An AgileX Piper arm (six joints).
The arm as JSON. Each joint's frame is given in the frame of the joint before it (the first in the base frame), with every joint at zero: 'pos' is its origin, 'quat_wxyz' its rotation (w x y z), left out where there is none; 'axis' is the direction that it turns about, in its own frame. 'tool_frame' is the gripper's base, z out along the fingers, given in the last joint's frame.
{
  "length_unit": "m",
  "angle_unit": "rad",
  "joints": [
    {
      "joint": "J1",
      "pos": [
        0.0,
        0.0,
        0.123
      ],
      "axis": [
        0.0,
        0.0,
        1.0
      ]
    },
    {
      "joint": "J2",
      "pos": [
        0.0,
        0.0,
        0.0
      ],
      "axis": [
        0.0,
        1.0,
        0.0
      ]
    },
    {
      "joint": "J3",
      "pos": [
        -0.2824,
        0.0,
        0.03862
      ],
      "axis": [
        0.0,
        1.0,
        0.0
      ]
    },
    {
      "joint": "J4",
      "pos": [
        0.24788,
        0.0,
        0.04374
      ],
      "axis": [
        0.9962,
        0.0,
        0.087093
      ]
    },
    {
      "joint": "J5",
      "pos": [
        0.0,
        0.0,
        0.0
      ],
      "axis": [
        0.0,
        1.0,
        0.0
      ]
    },
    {
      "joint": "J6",
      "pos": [
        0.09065,
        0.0,
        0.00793
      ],
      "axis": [
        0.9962,
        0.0,
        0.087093
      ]
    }
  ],
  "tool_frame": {
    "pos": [
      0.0,
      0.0,
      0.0
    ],
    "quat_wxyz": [
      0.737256,
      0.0,
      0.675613,
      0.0
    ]
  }
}
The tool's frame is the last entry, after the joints.
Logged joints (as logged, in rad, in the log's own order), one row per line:
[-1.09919 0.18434 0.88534 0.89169 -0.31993 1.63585]
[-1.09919 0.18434 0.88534 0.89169 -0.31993 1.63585]
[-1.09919 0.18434 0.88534 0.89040 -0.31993 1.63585]
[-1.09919 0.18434 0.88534 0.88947 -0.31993 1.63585]
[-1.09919 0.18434 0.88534 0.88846 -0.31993 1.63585]
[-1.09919 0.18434 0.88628 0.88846 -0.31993 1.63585]
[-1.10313 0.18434 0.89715 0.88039 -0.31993 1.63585]
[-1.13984 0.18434 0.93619 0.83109 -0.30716 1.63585]
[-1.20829 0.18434 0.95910 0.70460 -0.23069 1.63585]
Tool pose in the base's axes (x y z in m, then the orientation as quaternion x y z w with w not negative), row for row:
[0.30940 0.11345 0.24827 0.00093 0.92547 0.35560 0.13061]
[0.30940 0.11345 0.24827 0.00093 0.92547 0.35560 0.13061]
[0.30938 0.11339 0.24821 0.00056 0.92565 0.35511 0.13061]
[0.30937 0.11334 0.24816 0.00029 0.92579 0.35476 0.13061]
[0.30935 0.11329 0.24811 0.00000 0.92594 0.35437 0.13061]
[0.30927 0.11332 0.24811 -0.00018 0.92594 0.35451 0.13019]
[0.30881 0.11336 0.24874 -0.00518 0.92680 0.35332 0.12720]
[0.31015 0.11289 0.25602 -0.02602 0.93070 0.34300 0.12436]
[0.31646 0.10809 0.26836 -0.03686 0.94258 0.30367 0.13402]
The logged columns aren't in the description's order. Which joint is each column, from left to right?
Columns, left to right: J3, J1, J5, J4, J6, J2.
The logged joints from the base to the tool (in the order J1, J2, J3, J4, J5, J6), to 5 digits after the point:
[0.18434 1.63585 -1.09919 0.89169 0.88534 -0.31993]
[0.18434 1.63585 -1.09919 0.89169 0.88534 -0.31993]
[0.18434 1.63585 -1.09919 0.89040 0.88534 -0.31993]
[0.18434 1.63585 -1.09919 0.88947 0.88534 -0.31993]
[0.18434 1.63585 -1.09919 0.88846 0.88534 -0.31993]
[0.18434 1.63585 -1.09919 0.88846 0.88628 -0.31993]
[0.18434 1.63585 -1.10313 0.88039 0.89715 -0.31993]
[0.18434 1.63585 -1.13984 0.83109 0.93619 -0.30716]
[0.18434 1.63585 -1.20829 0.70460 0.95910 -0.23069]

